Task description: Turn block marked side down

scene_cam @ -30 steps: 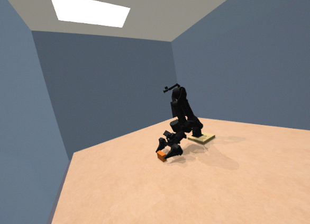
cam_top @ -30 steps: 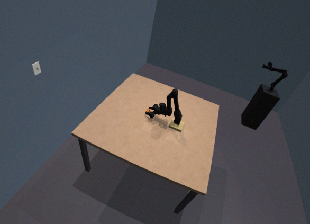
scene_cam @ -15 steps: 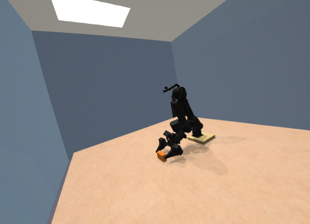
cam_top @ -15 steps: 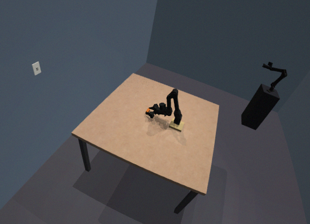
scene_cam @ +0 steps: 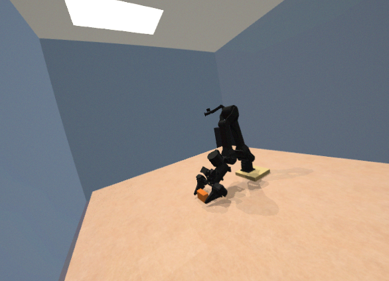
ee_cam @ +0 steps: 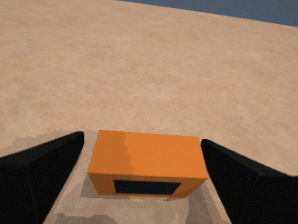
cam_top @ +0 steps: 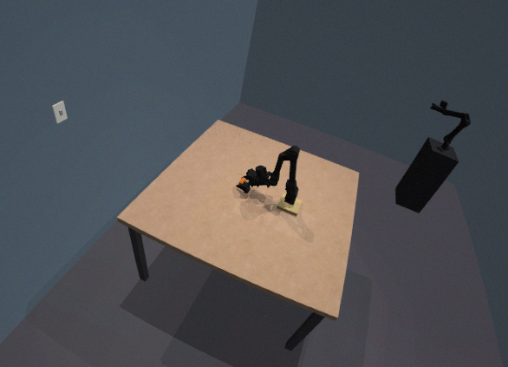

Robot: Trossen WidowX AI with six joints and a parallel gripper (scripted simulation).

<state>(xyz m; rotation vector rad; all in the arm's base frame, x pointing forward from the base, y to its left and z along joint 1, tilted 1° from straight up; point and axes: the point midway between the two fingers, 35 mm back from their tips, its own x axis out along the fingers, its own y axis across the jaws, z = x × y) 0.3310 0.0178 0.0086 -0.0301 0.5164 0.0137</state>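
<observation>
Now: the orange block 30 mm behind my gripper tip.
</observation>
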